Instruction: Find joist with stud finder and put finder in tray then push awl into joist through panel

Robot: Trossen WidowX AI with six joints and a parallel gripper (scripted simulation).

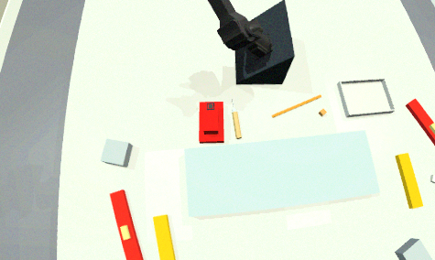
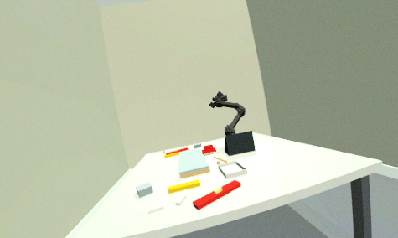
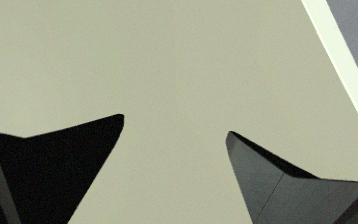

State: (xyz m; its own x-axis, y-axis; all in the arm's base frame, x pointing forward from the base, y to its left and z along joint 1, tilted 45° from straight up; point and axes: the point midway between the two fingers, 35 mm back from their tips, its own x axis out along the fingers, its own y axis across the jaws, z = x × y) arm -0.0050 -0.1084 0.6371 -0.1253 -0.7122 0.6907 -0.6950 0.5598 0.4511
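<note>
Now: the red stud finder 21 cm ahead of my gripper tip, 40 cm to the left of it and 42 cm below it. From my gripper tip the other things lie so: awl (20 cm ahead, 47 cm to the left, 45 cm below); white-rimmed tray (17 cm ahead, 89 cm to the left, 45 cm below); thin orange stick (18 cm ahead, 66 cm to the left, 46 cm below).
</note>
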